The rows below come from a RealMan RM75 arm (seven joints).
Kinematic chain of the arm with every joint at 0, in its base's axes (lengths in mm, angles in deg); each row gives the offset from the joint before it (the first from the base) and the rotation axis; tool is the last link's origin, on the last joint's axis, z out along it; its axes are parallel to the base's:
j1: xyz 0 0 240.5 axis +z
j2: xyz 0 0 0 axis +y
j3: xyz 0 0 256 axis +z
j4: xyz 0 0 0 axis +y
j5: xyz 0 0 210 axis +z
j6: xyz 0 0 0 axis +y
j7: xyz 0 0 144 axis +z
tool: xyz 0 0 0
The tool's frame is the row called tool.
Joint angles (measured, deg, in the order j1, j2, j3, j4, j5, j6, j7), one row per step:
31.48 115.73 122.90 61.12 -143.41 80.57 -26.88
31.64 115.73 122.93 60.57 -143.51 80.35 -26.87
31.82 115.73 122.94 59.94 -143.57 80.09 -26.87
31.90 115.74 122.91 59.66 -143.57 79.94 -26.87
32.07 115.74 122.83 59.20 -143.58 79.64 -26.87
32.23 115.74 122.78 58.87 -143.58 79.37 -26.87
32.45 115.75 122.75 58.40 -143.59 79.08 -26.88
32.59 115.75 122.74 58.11 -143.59 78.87 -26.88
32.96 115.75 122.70 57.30 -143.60 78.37 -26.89
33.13 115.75 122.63 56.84 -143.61 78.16 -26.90
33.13 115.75 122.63 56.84 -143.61 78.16 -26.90
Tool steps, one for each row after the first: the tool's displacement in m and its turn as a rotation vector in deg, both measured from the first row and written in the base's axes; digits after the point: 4 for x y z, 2 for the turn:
0.0009 0.0002 -0.0013 -0.11 0.02 -0.25
0.0018 0.0004 -0.0028 -0.24 0.08 -0.50
0.0020 0.0006 -0.0037 -0.30 0.12 -0.58
0.0023 0.0011 -0.0050 -0.35 0.13 -0.65
0.0022 0.0018 -0.0058 -0.33 0.13 -0.66
0.0022 0.0026 -0.0071 -0.37 0.17 -0.70
0.0022 0.0031 -0.0078 -0.35 0.19 -0.73
0.0022 0.0044 -0.0098 -0.40 0.25 -0.83
0.0025 0.0047 -0.0112 -0.54 0.28 -0.92
0.0025 0.0047 -0.0112 -0.54 0.28 -0.92

